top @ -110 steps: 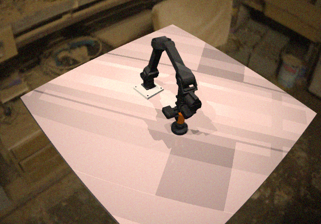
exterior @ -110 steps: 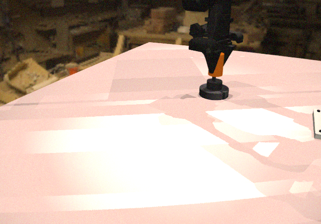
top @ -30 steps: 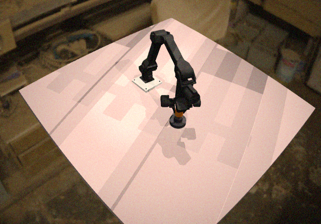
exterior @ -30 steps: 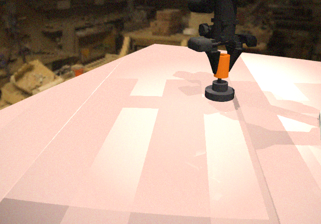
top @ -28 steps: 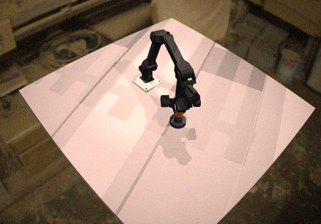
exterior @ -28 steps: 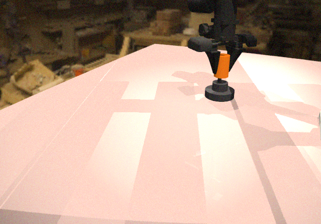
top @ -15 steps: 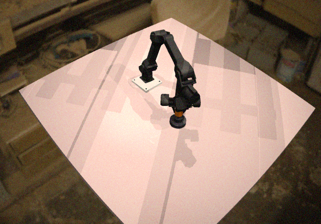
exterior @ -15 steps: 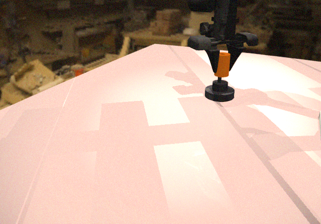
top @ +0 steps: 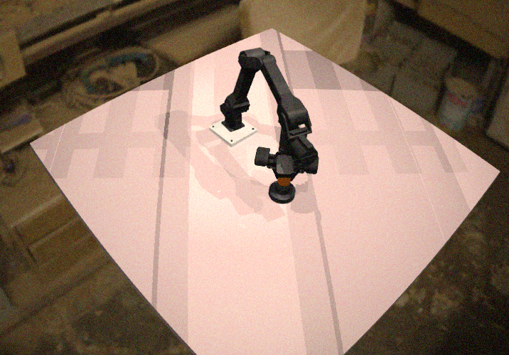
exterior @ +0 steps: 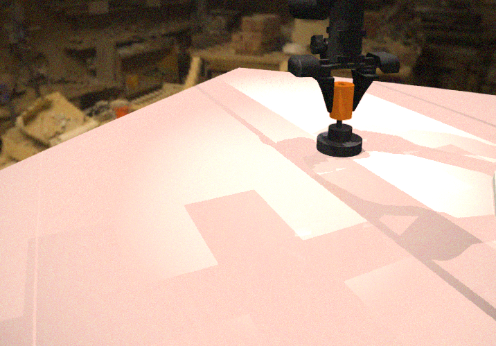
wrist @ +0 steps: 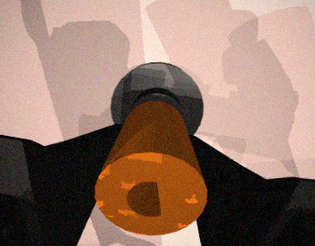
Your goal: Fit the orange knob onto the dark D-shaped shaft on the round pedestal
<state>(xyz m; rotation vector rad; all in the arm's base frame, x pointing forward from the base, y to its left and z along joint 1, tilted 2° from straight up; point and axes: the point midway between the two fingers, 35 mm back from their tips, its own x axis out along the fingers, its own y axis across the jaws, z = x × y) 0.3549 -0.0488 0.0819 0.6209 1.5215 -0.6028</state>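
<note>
My gripper tip is 20 mm below the orange knob. Also, from my gripper tip: pedestal (40 mm below).
</note>
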